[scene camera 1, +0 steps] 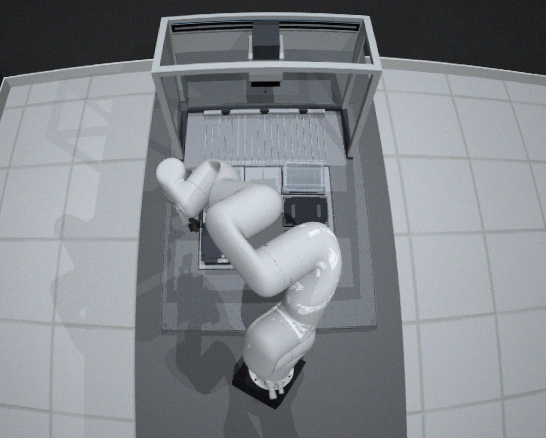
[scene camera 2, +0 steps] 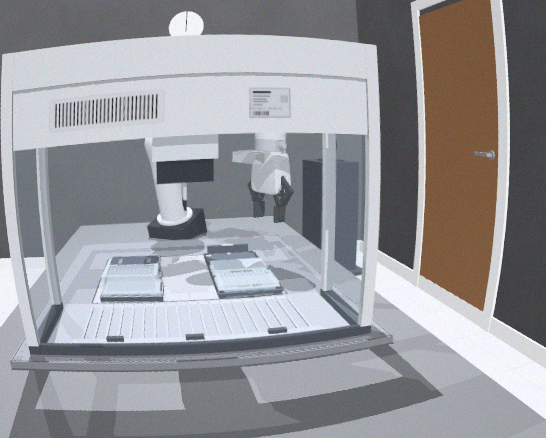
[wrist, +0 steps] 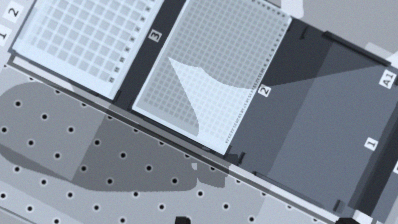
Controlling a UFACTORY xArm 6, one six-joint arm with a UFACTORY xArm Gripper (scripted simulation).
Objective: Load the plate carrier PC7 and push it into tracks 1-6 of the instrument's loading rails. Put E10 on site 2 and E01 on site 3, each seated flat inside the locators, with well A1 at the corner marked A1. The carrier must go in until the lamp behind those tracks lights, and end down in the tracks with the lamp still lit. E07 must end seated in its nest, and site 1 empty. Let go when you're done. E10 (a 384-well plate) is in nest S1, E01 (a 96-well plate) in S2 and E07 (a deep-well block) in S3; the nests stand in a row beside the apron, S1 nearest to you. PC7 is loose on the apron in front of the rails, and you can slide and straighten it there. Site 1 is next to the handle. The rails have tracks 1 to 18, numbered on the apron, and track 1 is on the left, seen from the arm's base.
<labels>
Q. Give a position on a dark plate carrier PC7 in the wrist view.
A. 314,128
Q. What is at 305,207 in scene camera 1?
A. A dark nest S2.
</labels>
